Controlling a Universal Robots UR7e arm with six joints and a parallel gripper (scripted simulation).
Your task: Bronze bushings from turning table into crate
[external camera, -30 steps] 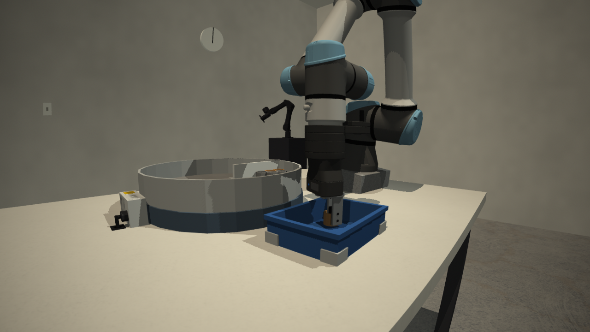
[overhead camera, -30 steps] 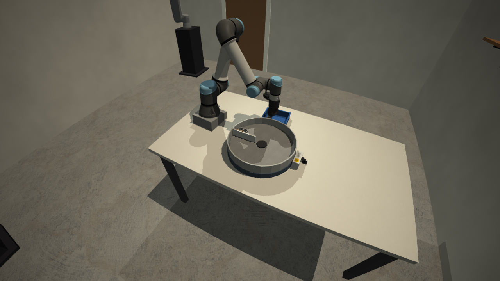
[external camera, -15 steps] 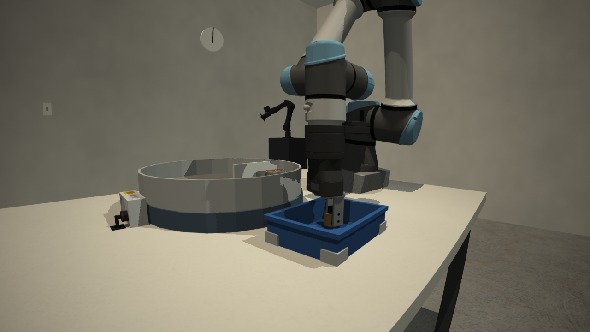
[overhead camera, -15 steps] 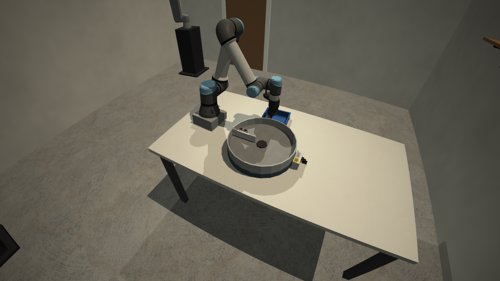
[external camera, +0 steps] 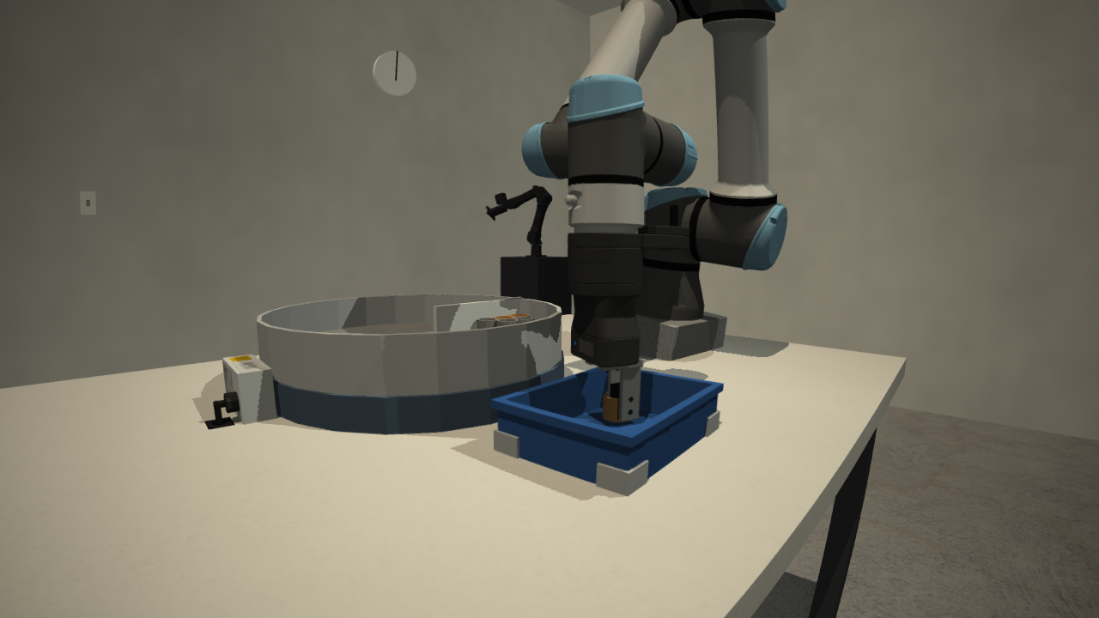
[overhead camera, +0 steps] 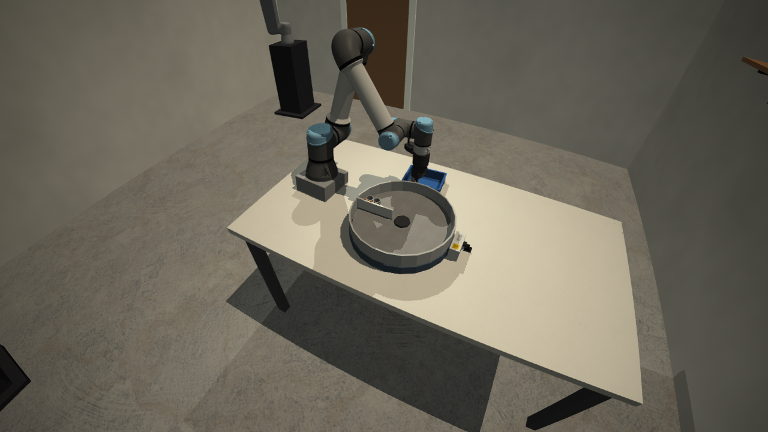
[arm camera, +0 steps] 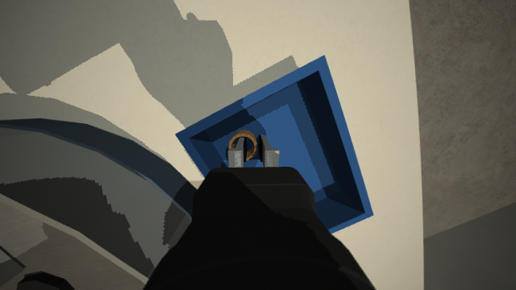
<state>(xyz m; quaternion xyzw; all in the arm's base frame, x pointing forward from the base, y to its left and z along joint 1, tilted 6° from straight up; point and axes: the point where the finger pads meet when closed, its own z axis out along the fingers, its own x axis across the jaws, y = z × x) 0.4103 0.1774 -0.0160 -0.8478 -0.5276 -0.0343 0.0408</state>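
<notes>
Right now the blue crate is 40 mm ahead of my hand and 20 mm to the left of it. Round my hand: turning table (320 mm to the right, 70 mm ahead, 20 mm above).
</notes>
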